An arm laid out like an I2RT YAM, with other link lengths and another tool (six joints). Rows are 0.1 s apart.
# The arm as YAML. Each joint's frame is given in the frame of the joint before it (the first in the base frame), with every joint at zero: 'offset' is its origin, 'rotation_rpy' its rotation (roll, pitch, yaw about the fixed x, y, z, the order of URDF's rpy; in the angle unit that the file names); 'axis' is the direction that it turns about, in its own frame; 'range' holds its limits. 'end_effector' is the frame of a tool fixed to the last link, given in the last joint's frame.
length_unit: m
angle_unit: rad
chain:
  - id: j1
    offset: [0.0, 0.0, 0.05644]
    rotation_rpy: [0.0, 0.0, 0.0]
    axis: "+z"
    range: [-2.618, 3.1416]
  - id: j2
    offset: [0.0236, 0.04, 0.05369]
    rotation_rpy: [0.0, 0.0, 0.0]
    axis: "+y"
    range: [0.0, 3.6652]
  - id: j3
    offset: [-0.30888, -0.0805, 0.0]
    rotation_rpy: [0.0, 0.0, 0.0]
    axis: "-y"
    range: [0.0, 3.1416]
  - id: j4
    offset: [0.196, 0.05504, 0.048]
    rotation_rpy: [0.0, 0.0, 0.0]
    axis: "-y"
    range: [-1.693, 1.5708]
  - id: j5
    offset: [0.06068, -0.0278, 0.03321]
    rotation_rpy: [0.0, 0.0, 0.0]
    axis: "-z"
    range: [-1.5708, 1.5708]
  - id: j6
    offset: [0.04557, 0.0, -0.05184]
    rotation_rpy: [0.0, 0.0, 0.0]
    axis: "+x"
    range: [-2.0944, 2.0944]
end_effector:
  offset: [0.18, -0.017, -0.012]
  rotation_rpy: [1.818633, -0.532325, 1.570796]
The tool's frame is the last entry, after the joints.
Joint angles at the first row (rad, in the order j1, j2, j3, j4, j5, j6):
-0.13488 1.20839 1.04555 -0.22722 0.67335 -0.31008
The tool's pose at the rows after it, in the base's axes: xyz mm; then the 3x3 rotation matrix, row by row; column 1 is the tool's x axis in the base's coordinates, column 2 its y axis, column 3 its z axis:
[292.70, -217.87, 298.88], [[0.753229, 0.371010, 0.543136], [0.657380, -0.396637, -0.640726], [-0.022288, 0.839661, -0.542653]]
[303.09, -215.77, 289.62], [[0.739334, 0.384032, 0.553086], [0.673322, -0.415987, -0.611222], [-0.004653, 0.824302, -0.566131]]
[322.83, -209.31, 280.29], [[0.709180, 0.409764, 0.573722], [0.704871, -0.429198, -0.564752], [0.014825, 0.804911, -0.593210]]
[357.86, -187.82, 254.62], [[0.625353, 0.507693, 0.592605], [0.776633, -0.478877, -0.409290], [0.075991, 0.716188, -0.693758]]
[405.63, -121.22, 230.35], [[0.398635, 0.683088, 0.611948], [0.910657, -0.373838, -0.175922], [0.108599, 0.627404, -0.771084]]
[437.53, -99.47, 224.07], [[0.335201, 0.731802, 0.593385], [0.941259, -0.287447, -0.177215], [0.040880, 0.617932, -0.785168]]
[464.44, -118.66, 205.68], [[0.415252, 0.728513, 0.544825], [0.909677, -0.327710, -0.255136], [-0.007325, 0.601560, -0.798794]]
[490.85, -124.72, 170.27], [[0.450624, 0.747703, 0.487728], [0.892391, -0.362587, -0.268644], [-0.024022, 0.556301, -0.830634]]
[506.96, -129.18, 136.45], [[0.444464, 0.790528, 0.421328], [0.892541, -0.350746, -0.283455], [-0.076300, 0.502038, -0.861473]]
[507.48, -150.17, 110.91], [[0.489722, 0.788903, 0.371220], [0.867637, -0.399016, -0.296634], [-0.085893, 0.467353, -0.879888]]
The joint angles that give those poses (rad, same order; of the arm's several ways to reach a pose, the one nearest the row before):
-0.17018 1.24445 1.05861 -0.22725 0.64786 -0.29727
-0.17969 1.27342 1.06481 -0.22719 0.60741 -0.27752
-0.17948 1.32168 1.08900 -0.22706 0.55279 -0.26197
-0.19769 1.42104 1.19258 -0.33503 0.37573 -0.21683
-0.12422 1.51920 1.28237 -0.40913 0.16673 -0.27250
-0.04510 1.61890 1.36640 -0.42037 0.20957 -0.31644
-0.04141 1.75578 1.45814 -0.41879 0.30279 -0.28769
-0.04137 1.90165 1.54074 -0.42349 0.32778 -0.25377
-0.04315 2.01996 1.61222 -0.44872 0.34109 -0.27301
-0.08222 2.08743 1.63402 -0.44886 0.34554 -0.25493

